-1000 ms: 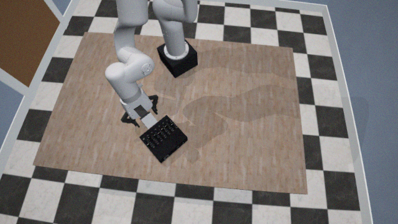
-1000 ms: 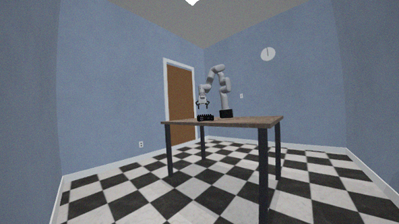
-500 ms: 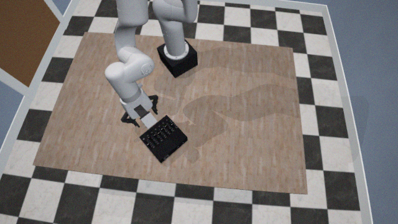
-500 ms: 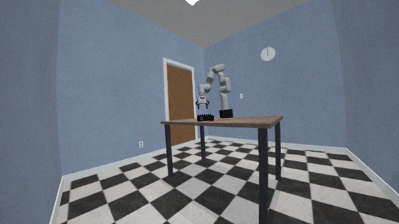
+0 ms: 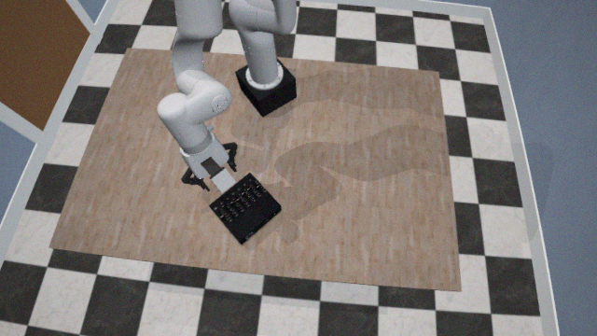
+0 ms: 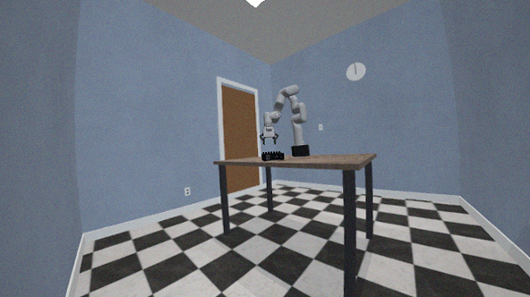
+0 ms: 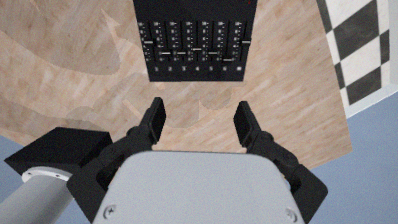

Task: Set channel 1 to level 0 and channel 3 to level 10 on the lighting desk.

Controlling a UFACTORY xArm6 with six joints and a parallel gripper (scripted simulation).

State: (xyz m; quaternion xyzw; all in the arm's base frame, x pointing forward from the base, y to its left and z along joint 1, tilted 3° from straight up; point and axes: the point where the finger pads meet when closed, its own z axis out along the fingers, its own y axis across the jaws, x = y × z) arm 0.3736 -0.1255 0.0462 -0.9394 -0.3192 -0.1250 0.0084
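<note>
My gripper is now 10 cm to the right of the channel 1 fader cap, 7 cm above it and 1 cm short of it. The rest, counted from my hand: channel 3 cap (7 cm below, 6 cm to the left, 3 cm ahead); then channel 2 cap (7 cm to the left, 7 cm below, 1 cm ahead).
</note>
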